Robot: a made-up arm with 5 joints.
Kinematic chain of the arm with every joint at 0, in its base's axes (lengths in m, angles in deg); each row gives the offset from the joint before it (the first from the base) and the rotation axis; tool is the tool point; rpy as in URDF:
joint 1: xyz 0.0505 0 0.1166 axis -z
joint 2: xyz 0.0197 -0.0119 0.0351 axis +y
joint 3: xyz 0.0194 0 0.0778 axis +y
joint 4: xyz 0.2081 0 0.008 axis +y
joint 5: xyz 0.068 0.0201 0 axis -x
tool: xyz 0 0 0 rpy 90 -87.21 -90
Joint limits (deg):
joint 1: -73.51..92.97
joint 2: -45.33..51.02
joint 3: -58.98..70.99
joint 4: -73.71..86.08
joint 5: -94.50..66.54
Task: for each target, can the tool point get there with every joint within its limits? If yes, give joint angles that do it. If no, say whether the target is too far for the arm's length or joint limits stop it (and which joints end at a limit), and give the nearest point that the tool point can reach.
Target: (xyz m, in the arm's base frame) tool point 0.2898 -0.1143 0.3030
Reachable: yes | joints 27.31 -10.95 9.87 -59.71 -63.43
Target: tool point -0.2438 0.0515 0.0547
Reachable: no: joint limits stop it (at a limit: joint 2, joint 3) | nearest point -0.0269 0.0135 0.0165 | short by 0.223 m
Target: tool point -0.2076 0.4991 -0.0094
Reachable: no: too far | nearest point 0.1354 0.3157 0.0395 | short by 0.392 m
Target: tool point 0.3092 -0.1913 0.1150
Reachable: yes | joints 37.95 24.94 -7.93 25.38 -21.01
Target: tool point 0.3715 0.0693 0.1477
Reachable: yes | joints -10.76 41.84 -42.31 60.28 39.34
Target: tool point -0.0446 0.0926 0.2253
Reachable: no: joint limits stop it (at a limit: joint 1, joint 2, joint 4) | nearest point 0.0990 0.1928 0.2336 | short by 0.175 m
